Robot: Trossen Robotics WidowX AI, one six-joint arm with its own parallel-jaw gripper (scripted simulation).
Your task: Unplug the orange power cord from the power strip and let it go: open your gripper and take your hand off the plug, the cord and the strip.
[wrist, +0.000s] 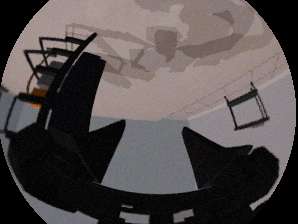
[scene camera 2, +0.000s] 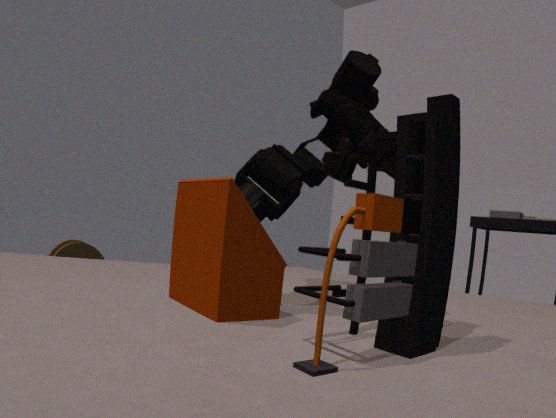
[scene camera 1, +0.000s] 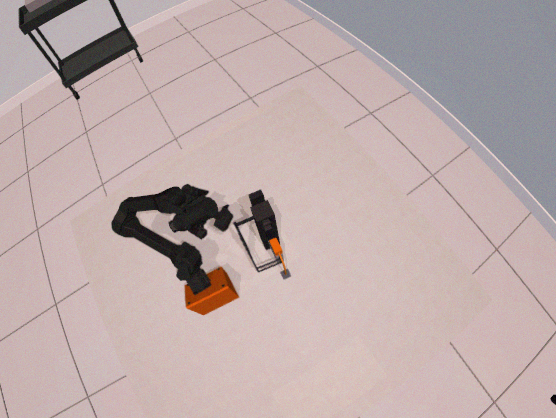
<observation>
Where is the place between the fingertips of the gripper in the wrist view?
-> At 154, 126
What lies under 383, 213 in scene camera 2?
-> An orange plug.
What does the gripper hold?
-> Nothing.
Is the gripper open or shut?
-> Open.
</observation>
